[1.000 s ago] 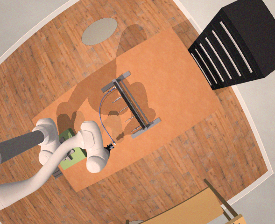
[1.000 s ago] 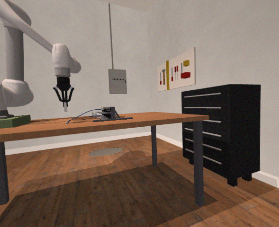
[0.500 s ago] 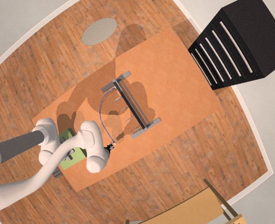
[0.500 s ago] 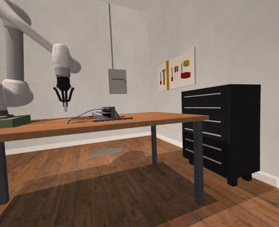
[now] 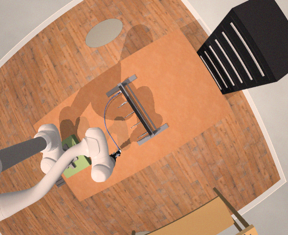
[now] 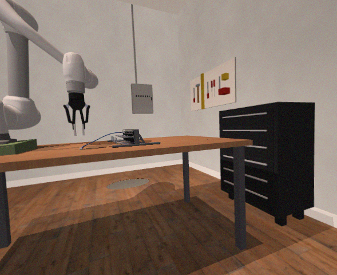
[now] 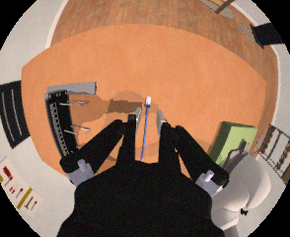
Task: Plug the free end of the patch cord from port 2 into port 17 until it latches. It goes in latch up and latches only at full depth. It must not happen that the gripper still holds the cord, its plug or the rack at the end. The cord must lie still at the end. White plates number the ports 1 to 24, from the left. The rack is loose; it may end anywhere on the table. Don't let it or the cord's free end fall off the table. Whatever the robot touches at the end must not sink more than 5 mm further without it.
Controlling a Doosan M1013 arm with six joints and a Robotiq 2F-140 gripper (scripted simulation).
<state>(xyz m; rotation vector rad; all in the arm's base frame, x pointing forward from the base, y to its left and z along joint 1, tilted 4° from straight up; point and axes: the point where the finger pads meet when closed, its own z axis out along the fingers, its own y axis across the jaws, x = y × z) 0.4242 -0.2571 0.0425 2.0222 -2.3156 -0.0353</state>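
The pale plug is 11 cm below my hand and 2 cm to the right of it.
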